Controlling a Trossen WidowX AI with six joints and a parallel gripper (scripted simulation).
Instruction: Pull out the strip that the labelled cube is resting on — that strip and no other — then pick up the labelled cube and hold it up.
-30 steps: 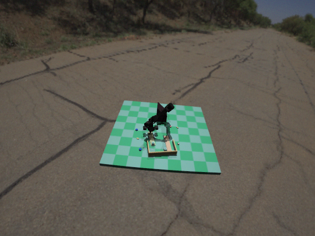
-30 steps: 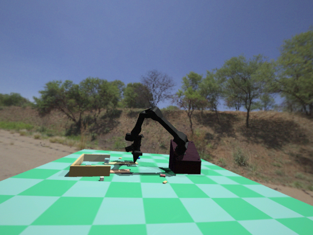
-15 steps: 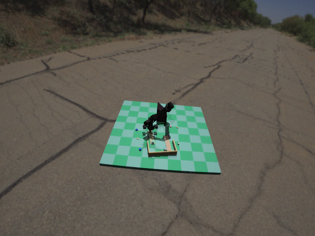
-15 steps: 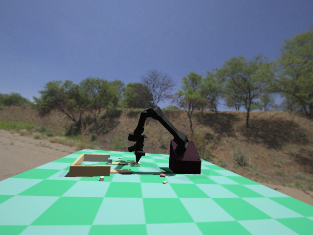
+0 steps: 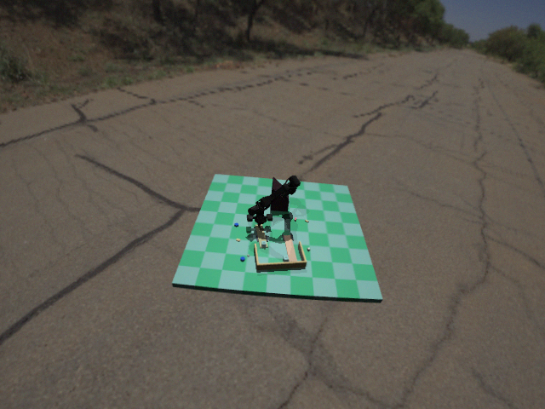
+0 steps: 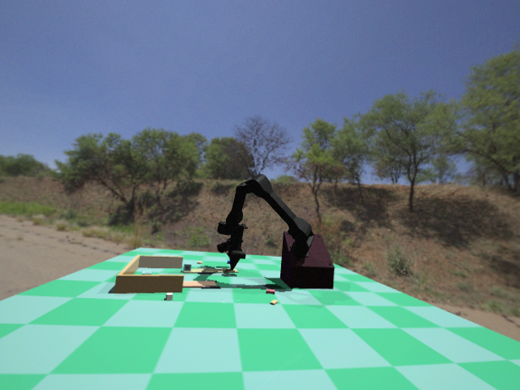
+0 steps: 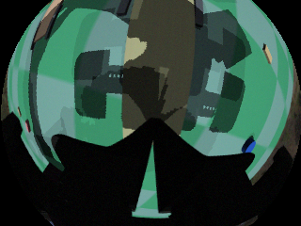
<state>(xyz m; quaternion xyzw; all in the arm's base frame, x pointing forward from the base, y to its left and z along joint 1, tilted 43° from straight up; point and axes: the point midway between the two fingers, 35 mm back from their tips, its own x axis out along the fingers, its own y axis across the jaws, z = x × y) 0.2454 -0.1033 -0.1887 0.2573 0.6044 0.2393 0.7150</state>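
Now: the yellow strip 10 cm ahead of my gripper tip and 1 cm to the left of it. Round my gripper tip: orange strip (23 cm ahead, 20 cm to the left); then red piece (8 cm behind, 30 cm to the left).
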